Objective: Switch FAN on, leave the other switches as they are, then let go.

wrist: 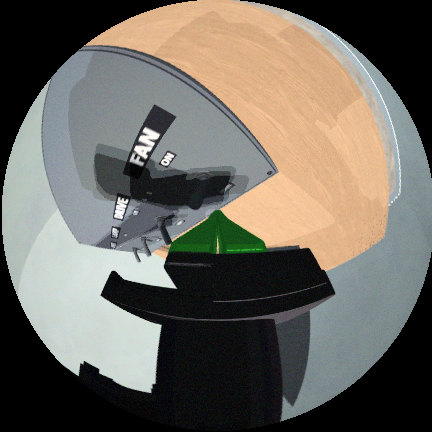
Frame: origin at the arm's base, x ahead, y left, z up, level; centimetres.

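Seen in the pictures: gripper, fingertip midpoint: (217,214).
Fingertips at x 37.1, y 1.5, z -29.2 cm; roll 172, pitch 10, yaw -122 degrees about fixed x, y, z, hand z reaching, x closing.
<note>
Offsets run from my fingertips to a thing's top centre. "*": to the spot under its first point. Level surfaces: height alone.
A grey switch panel (115,85) fills the left of the wrist view. Its large FAN label @[dx +9.6, dy +2.0, dz +0.3 cm] (145,145) and a small ON label @[* dx +7.2, dy +1.5, dz -1.4 cm] (167,159) are readable. The FAN switch lever @[* dx +3.1, dy +0.1, dz +0.4 cm] (197,194) is dark and stands in shadow, between the ON label and a small label @[* dx -0.1, dy -0.5, dz -5.4 cm] (227,187) too oblique to read. Which side the lever leans to is hard to tell. My gripper (217,214) is shut, with nothing between its green fingers. Its tips show just below and right of the lever, apart from it in the view; the depth between them is unclear.
The DRIVE label @[dx +7.0, dy +13.8, dz +0.3 cm] (121,207) and its neighbouring switch lever @[dx -1.0, dy +12.0, dz +0.2 cm] (165,232) are left of my fingers. More small levers (146,246) (136,255) stand further along the panel. A wooden table top @[dz -13.0 cm] (300,125) extends beyond the panel's edge at the right.
</note>
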